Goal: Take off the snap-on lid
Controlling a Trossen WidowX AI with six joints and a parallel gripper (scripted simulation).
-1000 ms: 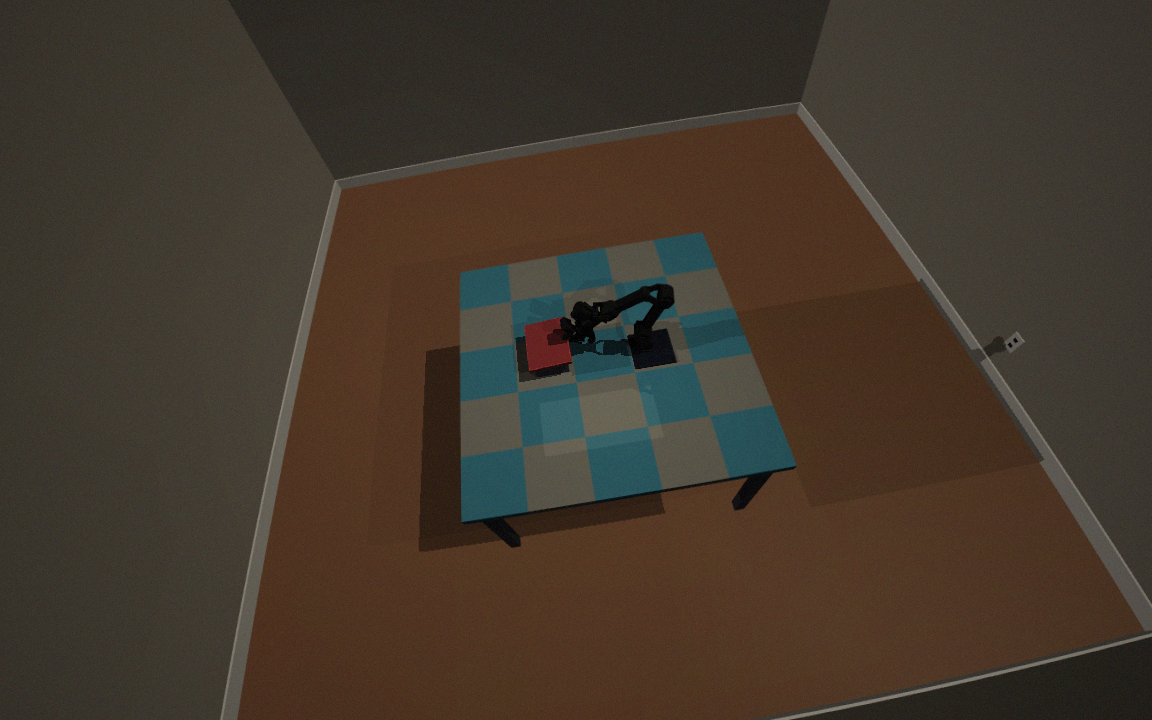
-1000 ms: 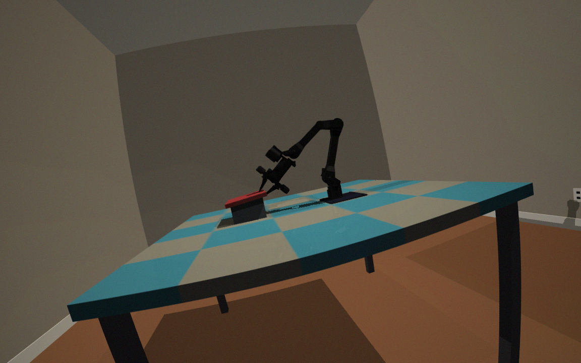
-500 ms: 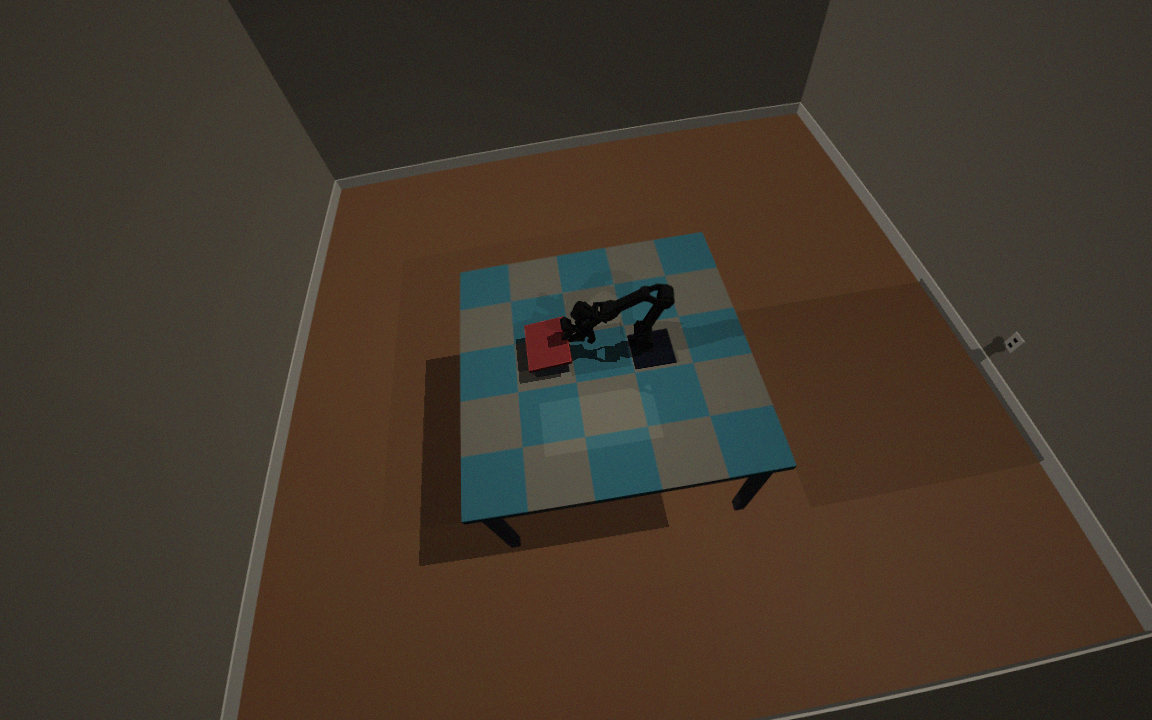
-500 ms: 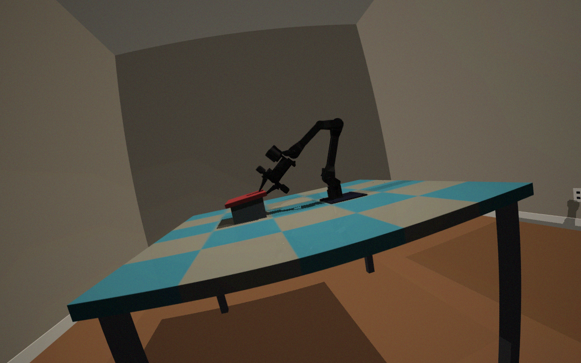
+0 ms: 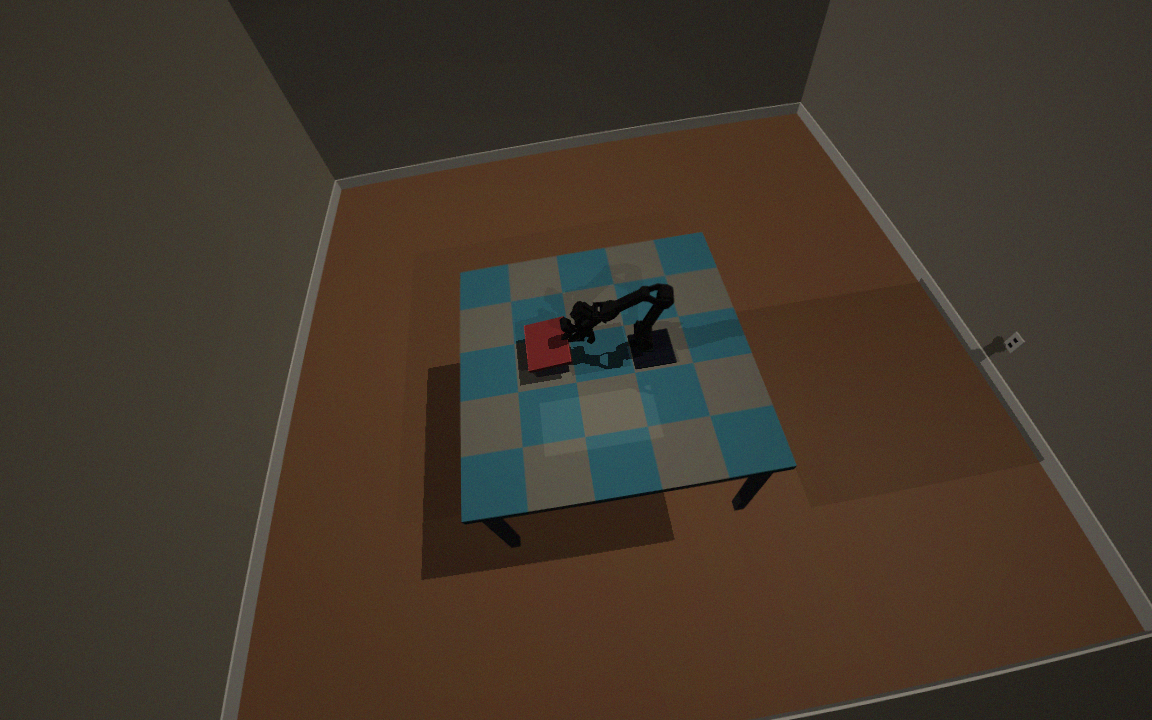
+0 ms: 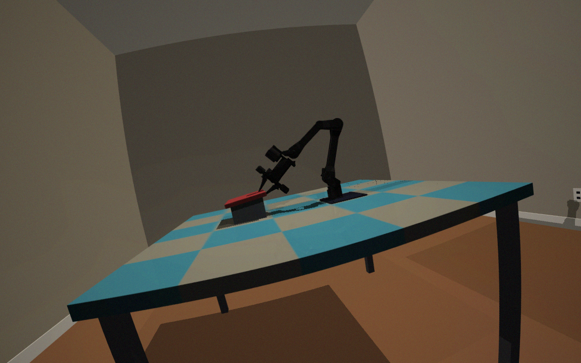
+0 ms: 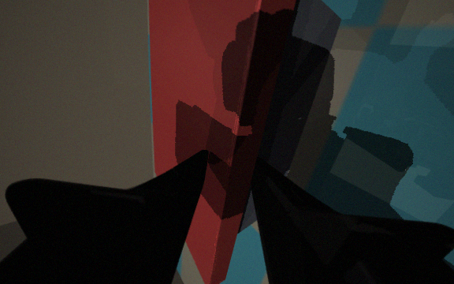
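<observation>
The red lid lies 80 mm ahead of my gripper tip and 20 mm to the left of it. From my gripper tip the other things lie so: storage box: 70 mm ahead, 50 mm below, 20 mm to the left.
</observation>
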